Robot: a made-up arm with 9 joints. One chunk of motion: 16 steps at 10 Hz.
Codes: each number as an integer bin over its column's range. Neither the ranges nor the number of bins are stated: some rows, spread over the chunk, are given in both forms.
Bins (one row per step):
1: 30 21 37 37 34 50
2: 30 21 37 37 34 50
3: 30 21 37 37 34 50
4: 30 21 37 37 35 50
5: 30 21 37 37 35 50
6: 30 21 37 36 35 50
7: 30 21 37 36 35 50
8: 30 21 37 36 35 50
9: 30 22 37 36 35 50
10: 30 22 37 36 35 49
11: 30 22 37 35 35 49
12: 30 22 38 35 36 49
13: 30 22 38 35 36 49
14: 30 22 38 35 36 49
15: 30 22 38 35 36 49
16: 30 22 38 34 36 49
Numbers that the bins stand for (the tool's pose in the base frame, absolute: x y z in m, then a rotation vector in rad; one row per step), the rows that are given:
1: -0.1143 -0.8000 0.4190 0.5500 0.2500 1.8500
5: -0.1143 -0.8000 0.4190 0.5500 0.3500 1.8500
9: -0.1143 -0.7238 0.4190 0.4500 0.3500 1.8500
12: -0.1143 -0.7238 0.4952 0.3500 0.4500 1.7500
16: -0.1143 -0.7238 0.4952 0.2500 0.4500 1.7500
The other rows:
2: -0.1143 -0.8000 0.4190 0.5500 0.2500 1.8500
3: -0.1143 -0.8000 0.4190 0.5500 0.2500 1.8500
4: -0.1143 -0.8000 0.4190 0.5500 0.3500 1.8500
6: -0.1143 -0.8000 0.4190 0.4500 0.3500 1.8500
7: -0.1143 -0.8000 0.4190 0.4500 0.3500 1.8500
8: -0.1143 -0.8000 0.4190 0.4500 0.3500 1.8500
10: -0.1143 -0.7238 0.4190 0.4500 0.3500 1.7500
11: -0.1143 -0.7238 0.4190 0.3500 0.3500 1.7500
13: -0.1143 -0.7238 0.4952 0.3500 0.4500 1.7500
14: -0.1143 -0.7238 0.4952 0.3500 0.4500 1.7500
15: -0.1143 -0.7238 0.4952 0.3500 0.4500 1.7500

